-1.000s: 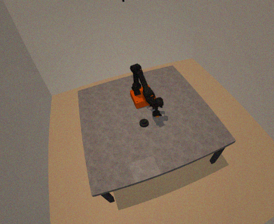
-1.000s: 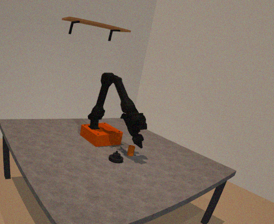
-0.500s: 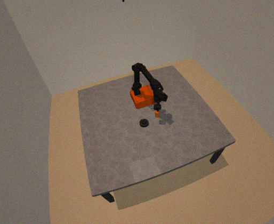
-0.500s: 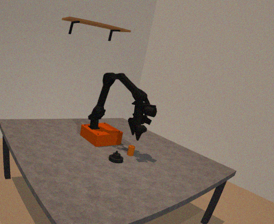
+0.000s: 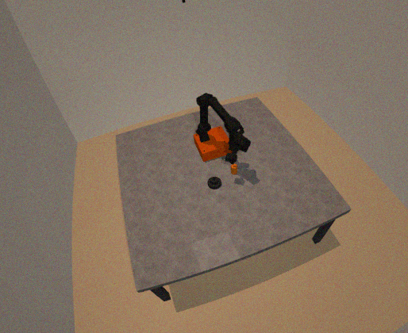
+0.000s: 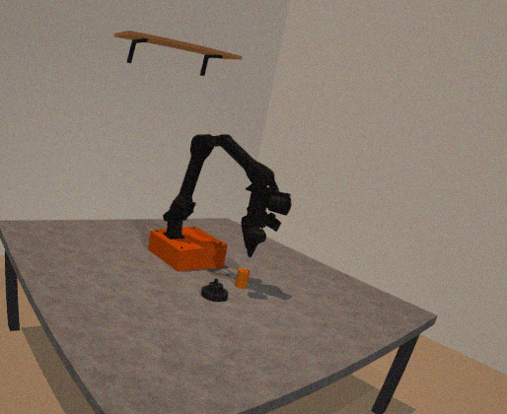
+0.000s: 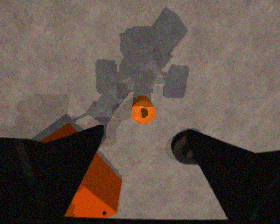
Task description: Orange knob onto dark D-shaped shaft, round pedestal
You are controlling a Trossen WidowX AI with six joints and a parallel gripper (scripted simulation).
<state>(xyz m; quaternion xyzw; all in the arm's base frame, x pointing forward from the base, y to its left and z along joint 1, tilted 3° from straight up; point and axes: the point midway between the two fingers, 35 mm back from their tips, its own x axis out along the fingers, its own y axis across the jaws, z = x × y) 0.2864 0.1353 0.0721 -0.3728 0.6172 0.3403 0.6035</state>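
Right now the orange knob is 100 mm below my gripper tip. Also, from my gripper tip: dark round pedestal: 150 mm to the right, 90 mm below, 60 mm ahead.
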